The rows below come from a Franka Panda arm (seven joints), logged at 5 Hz.
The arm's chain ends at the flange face. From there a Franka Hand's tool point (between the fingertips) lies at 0.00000 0.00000 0.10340 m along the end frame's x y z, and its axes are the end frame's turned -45 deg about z.
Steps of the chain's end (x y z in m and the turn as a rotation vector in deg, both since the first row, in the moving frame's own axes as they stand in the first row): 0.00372, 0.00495, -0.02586, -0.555, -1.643, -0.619; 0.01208, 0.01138, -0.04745, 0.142, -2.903, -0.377; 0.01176, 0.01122, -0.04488, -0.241, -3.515, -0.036
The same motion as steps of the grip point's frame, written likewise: -0.00368, 0.00476, -0.02591, 0.769, -1.554, -0.619; -0.00304, 0.01272, -0.04758, 2.153, -1.952, -0.377; -0.00441, 0.01208, -0.04508, 2.315, -2.656, -0.036
